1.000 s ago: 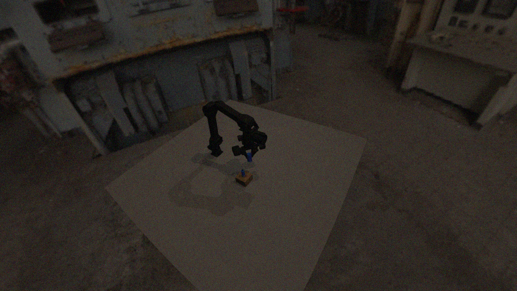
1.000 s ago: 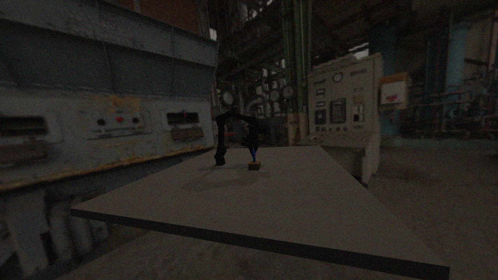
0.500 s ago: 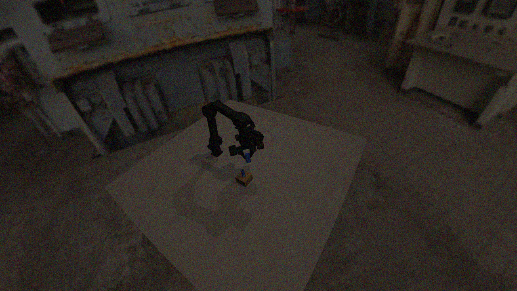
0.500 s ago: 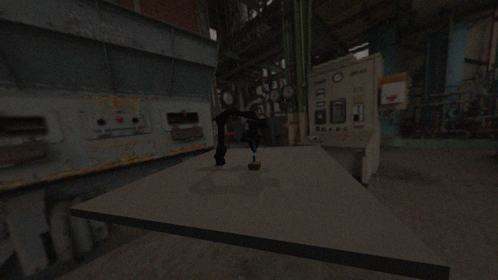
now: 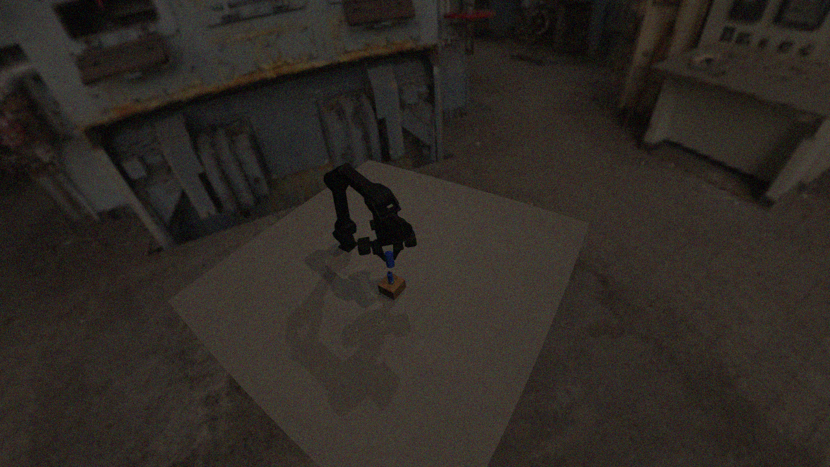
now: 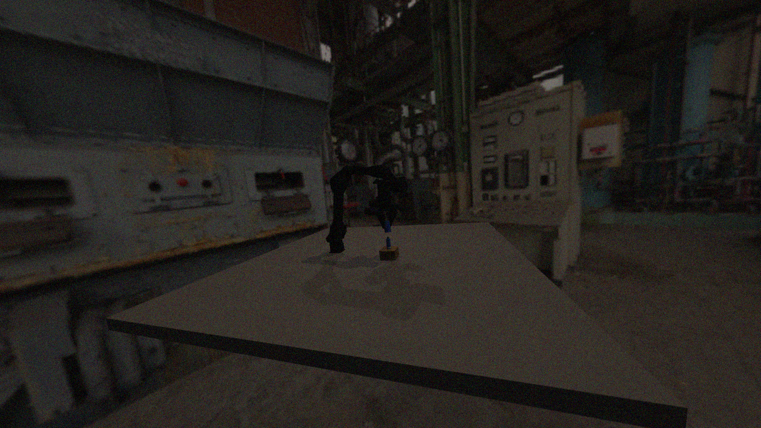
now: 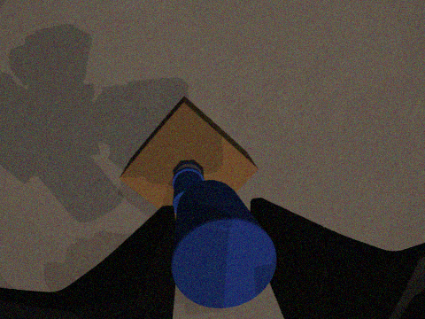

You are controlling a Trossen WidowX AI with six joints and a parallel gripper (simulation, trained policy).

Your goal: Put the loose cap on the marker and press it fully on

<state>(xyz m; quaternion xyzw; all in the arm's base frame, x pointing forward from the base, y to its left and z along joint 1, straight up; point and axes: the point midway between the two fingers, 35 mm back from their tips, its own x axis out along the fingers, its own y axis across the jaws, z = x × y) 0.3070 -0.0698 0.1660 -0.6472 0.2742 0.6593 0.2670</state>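
The blue cap is 10 mm above my gripper tip. The rest, counted from my gripper tip: holder block 110 mm below, 20 mm to the right, 10 mm ahead.
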